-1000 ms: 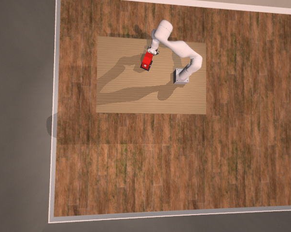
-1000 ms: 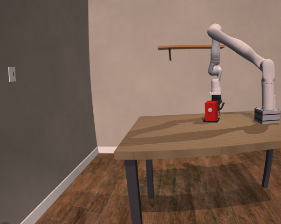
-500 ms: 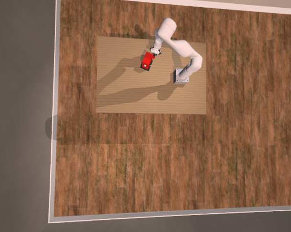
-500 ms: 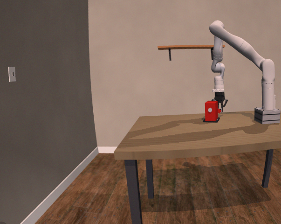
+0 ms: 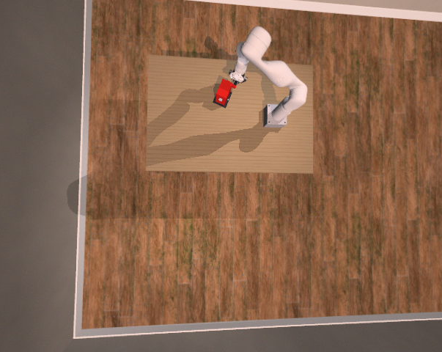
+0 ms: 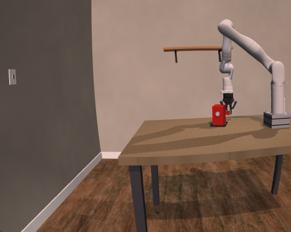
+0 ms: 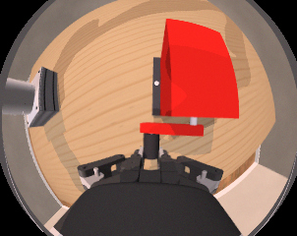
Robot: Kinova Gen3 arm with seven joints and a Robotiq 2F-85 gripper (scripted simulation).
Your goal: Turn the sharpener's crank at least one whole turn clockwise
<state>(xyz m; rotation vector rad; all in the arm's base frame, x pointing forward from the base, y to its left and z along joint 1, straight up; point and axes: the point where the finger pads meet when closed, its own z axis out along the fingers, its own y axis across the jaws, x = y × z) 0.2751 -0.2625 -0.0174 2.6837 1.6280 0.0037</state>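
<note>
My gripper is now 20 mm to the right of the dark crank knob and 10 mm short of it.
</note>
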